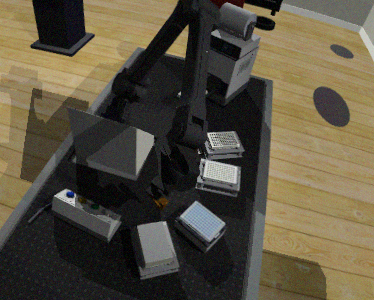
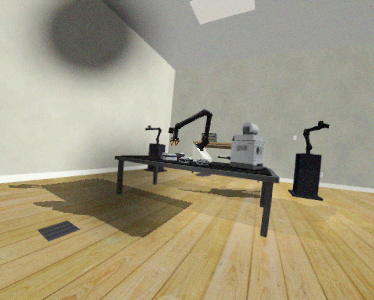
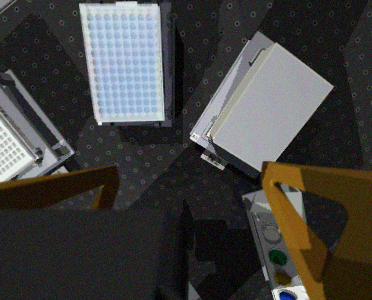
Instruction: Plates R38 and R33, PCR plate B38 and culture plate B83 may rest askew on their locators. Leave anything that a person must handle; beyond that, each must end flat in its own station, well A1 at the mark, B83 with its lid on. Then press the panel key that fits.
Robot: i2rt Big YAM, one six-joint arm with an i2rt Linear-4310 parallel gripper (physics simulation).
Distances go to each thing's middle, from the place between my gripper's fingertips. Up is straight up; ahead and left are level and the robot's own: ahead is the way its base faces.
Right now the plain white plate [image 1: 155,248] is 20 mm behind my hand, 100 mm to the right of it and 120 mm below it.
